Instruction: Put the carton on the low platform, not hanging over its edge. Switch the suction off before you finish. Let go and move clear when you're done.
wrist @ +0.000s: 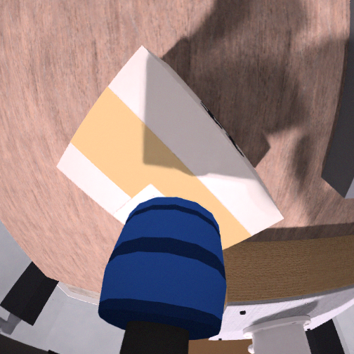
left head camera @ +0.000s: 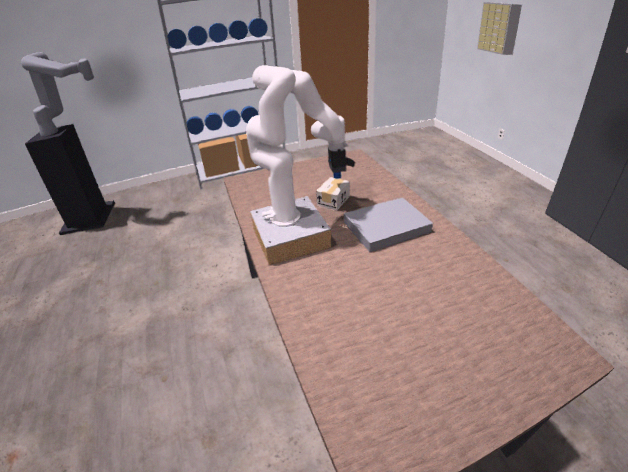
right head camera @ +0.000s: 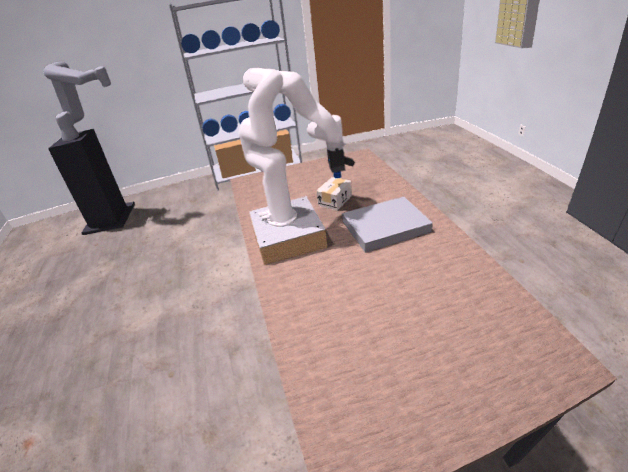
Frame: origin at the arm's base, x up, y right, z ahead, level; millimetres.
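Seen in the pictures: hand at its tool point: [left head camera: 337,177] [right head camera: 337,176]; arm's base at its link origin: [left head camera: 285,217] [right head camera: 282,217].
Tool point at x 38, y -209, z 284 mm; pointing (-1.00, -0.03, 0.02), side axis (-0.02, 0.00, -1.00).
Pixels of each thing's middle, then the offset from my tool point to it. Level surfaces: height alone.
- white carton at the middle of its body: [right head camera: 334,193] [left head camera: 333,193] dz -18, dx -92, dy -9 mm
- low grey platform at the middle of its body: [right head camera: 386,222] [left head camera: 387,222] dz +150, dx -111, dy +269 mm
- brown table at its surface level: dx -135 mm
The white carton [left head camera: 329,196] [right head camera: 331,196] [wrist: 135,145] with a yellow tape band stands upright on the table, turned at an angle, left of the low platform. My suction cup [left head camera: 337,176] [right head camera: 337,175] [wrist: 170,210] points down close above the carton's top. In the wrist view the blue cup covers part of the carton's white label; its contact face is hidden, and any small gap is hard to see. It does not appear to hold the carton. The low grey platform [left head camera: 388,220] [right head camera: 388,220] has a bare top; its edge [wrist: 342,150] shows at the right in the wrist view.
The robot's base block [left head camera: 299,247] [right head camera: 294,247] [wrist: 290,262] stands close to the carton and the platform. The brown table [left head camera: 431,329] [right head camera: 431,329] stretches toward the cameras. A shelf rack with blue discs and brown boxes stands behind the arm, beyond the table.
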